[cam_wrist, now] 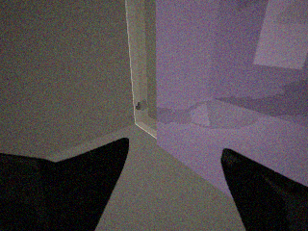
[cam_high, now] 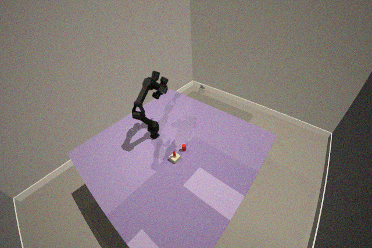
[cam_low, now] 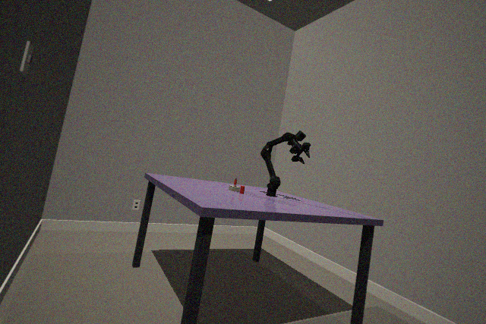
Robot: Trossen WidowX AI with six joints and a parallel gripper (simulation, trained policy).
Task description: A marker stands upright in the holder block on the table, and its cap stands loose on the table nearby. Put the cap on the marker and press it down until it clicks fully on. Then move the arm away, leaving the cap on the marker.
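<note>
The red cap is 38 cm ahead of my gripper tip, 28 cm below it and 21 cm to the right of it. Round my gripper tip: holder block (38 cm ahead, 32 cm to the right, 29 cm below); red marker (38 cm ahead, 32 cm to the right, 24 cm below).
</note>
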